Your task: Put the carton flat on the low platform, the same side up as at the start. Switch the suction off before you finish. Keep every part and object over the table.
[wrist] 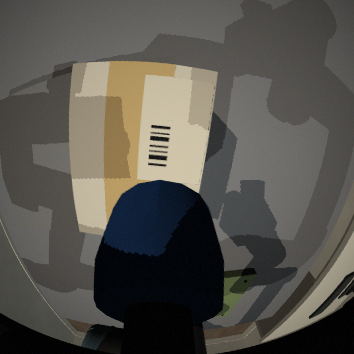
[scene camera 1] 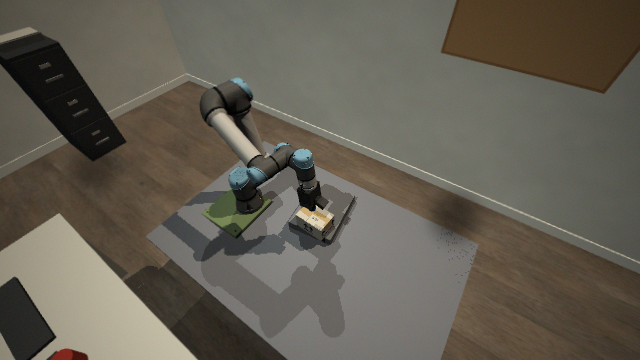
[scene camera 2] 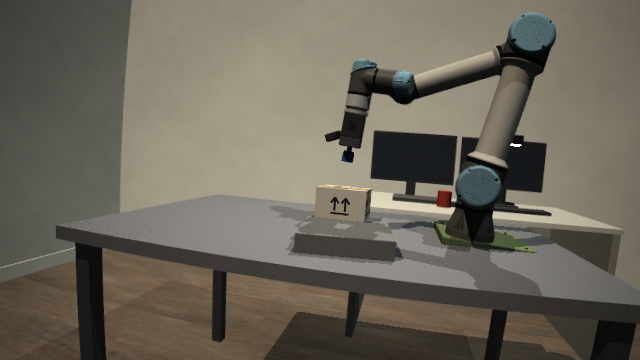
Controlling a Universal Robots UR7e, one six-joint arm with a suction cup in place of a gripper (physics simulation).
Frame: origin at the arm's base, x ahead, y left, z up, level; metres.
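Where they show: hand at its tool point: [wrist: 160,223] [scene camera 2: 347,161]; arm's base at its link origin: [scene camera 1: 250,203] [scene camera 2: 469,236].
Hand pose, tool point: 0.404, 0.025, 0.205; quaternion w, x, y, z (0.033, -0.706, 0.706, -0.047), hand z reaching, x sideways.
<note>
Each offset is from my tool point to the centre of the thing, as dx, dy, dz. Level surfaces: height alone.
The carton @(-0.002, +0.023, -0.126) [scene camera 1: 315,221] [scene camera 2: 342,204] [wrist: 172,110] is a cream box with a tan tape strip and a barcode label on its top. It sits flat and upright on the low grey platform @(-0.026, +0.138, -0.197) [scene camera 1: 346,212] [scene camera 2: 345,247], near the platform's far side in scene camera 2, with the arrows on its side pointing up. My gripper, a blue suction cup [scene camera 1: 312,207] [scene camera 2: 348,156] [wrist: 159,225], is open and holds nothing. In scene camera 2 a gap shows between the cup and the carton's top. In the wrist view the cup hides part of the carton's near edge.
The arm's base stands on a green plate [scene camera 1: 222,220] [scene camera 2: 510,243] [wrist: 235,295] on the grey table @(dz -0.221) [scene camera 1: 395,280] [scene camera 2: 200,235], beside the platform. A white desk [scene camera 1: 100,300] [scene camera 2: 575,220] with monitors and a red cup [scene camera 2: 444,198] stands beyond the table in scene camera 2.
</note>
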